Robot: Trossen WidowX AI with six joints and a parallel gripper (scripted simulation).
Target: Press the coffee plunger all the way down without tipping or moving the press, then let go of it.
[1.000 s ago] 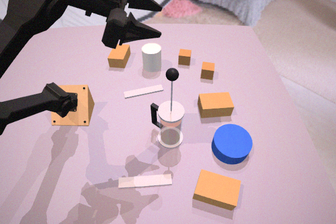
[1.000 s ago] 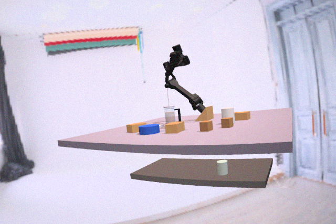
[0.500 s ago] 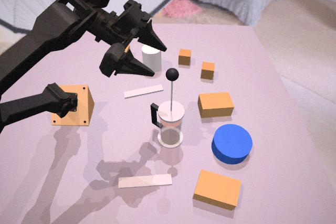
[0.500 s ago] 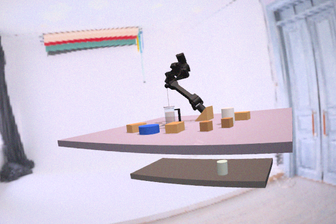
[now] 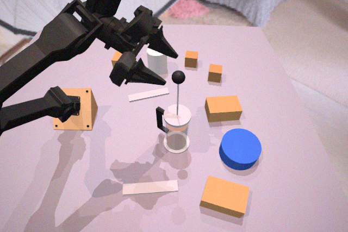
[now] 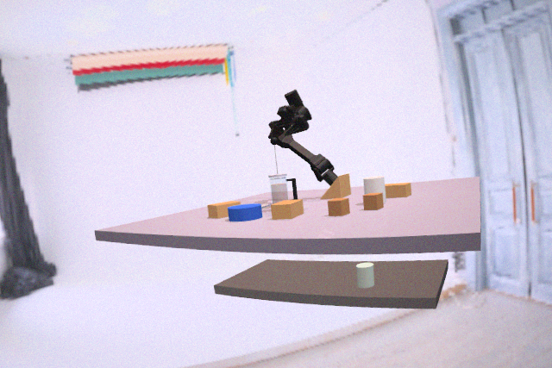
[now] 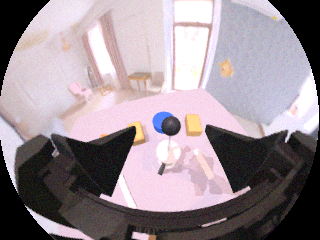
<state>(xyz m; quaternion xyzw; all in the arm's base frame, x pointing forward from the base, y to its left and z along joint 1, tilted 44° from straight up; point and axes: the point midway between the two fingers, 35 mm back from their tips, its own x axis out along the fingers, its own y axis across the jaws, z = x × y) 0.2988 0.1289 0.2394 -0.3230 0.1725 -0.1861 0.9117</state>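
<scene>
Right now my gripper tip is 15 cm above the glass coffee press. The rest, counted from my gripper tip: blue disc: 26 cm below, 21 cm ahead, 3 cm to the right; white cylinder: 35 cm to the left, 24 cm below, 8 cm behind.
</scene>
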